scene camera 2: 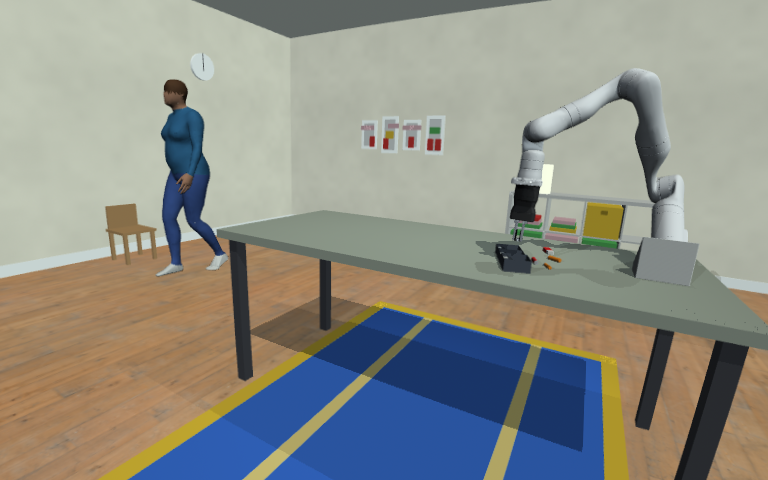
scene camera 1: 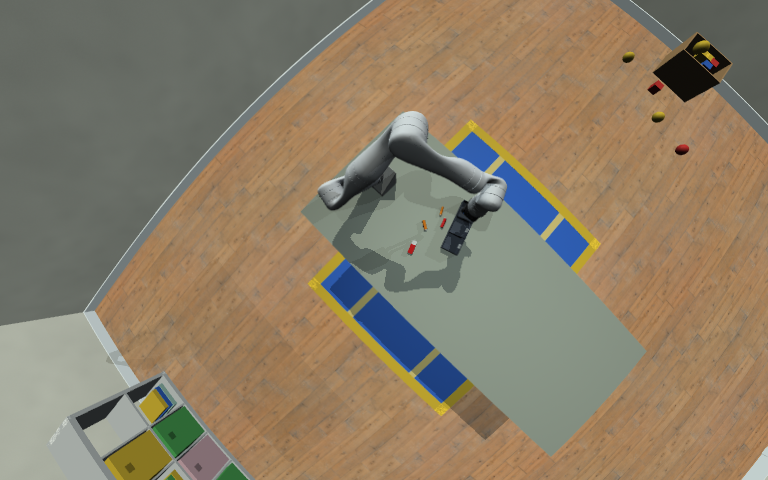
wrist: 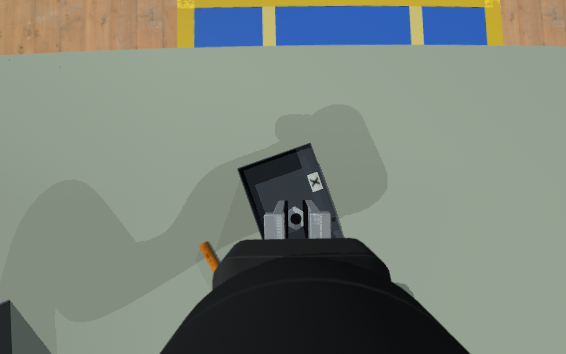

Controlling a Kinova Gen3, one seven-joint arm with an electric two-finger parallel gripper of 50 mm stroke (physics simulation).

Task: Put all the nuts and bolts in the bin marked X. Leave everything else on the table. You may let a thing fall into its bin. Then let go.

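Frame: origin at the arm's base, x ahead, y left, z up, level; metres.
Seen in the pictures: gripper, fingertip midpoint: (scene camera 2: 517,240) (wrist: 295,213); arm's base at its link origin: (scene camera 2: 667,255).
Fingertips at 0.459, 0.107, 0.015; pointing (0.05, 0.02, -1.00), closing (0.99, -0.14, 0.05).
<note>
Offsets run from my fingertips to a thing's top centre, as dx, dy, dz. "pt": to the spot under its first point.
My gripper (wrist: 295,213) (scene camera 2: 517,237) points down and is shut on a silver hex nut {-0.001, -0.003, +0.007} (wrist: 296,219) with a round hole. It is above the dark divided tray {+0.012, -0.067, -0.051} (scene camera 1: 452,244) (scene camera 2: 515,260). In the wrist view the nut shows against the near part of the bin marked X {pt -0.009, +0.019, -0.083} (wrist: 280,189), the end compartment, whose white X label {+0.029, +0.022, -0.055} (wrist: 315,182) is on the right side. The visible floor of that bin shows no loose part. In scene camera 1 the arm hides the fingers. The gripper hides the tray's other compartments in the wrist view.
Beside the tray lie two orange batteries {-0.105, -0.051, -0.080} (scene camera 1: 441,211) {-0.132, -0.157, -0.076} (scene camera 1: 424,225) (scene camera 2: 553,258) (scene camera 2: 547,266) (wrist: 209,256), a red battery {-0.065, -0.092, -0.076} (scene camera 1: 442,223) (scene camera 2: 533,260) and a red-and-white block {-0.118, -0.277, -0.077} (scene camera 1: 412,247) (scene camera 2: 547,250). A grey box-like block (scene camera 2: 666,261) stands near the arm's base. A person (scene camera 2: 184,141) is beyond the table.
</note>
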